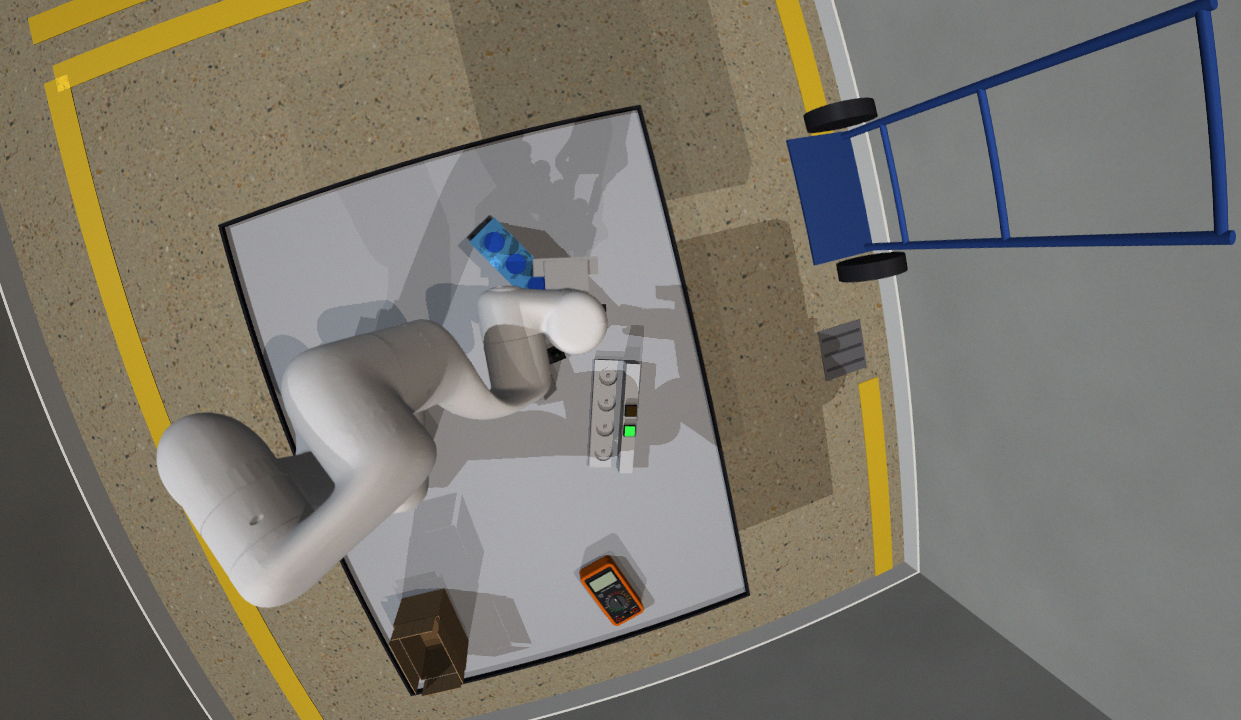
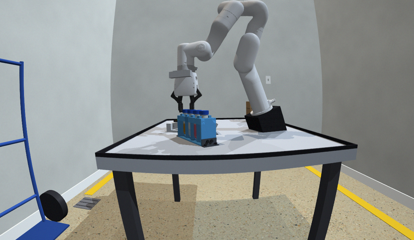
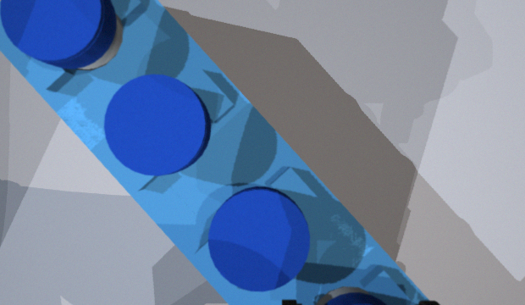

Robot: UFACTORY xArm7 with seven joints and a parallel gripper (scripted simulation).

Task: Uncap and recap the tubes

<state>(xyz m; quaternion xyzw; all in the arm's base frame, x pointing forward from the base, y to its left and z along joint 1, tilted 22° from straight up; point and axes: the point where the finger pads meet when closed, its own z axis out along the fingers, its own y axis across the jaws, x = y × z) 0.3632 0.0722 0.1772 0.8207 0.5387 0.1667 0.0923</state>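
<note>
My hand is 1 cm above the threaded tube neck. The rest, counted from my hand: key housing (11 cm behind, 8 cm to the right, 8 cm below); blue cycle key (13 cm behind, 6 cm to the right, 6 cm below); green ready key (13 cm behind, 10 cm to the right, 6 cm below).
</note>
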